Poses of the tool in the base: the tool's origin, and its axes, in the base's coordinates. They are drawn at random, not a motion.
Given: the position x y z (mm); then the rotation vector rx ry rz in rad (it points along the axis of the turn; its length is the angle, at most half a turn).
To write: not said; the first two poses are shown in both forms.
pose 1, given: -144.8, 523.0, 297.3, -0.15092, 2.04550, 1.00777
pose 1, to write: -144.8, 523.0, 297.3, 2.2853, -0.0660, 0.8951, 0.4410
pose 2, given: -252.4, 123.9, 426.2, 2.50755, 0.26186, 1.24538
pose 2, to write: -252.4, 123.9, 426.2, 2.8120, 0.8917, 0.0931, 0.4429
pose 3, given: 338.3, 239.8, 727.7, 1.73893, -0.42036, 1.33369
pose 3, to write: 338.3, 239.8, 727.7, 2.2314, 0.7793, -0.1884, 0.5977
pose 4, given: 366.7, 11.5, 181.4, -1.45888, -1.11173, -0.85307
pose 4, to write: 366.7, 11.5, 181.4, 2.0229, -0.7212, -0.5496, -0.4217
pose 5, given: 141.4, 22.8, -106.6, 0.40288, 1.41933, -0.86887
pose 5, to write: 141.4, 22.8, -106.6, 1.7122, 0.2353, 0.8289, -0.5074
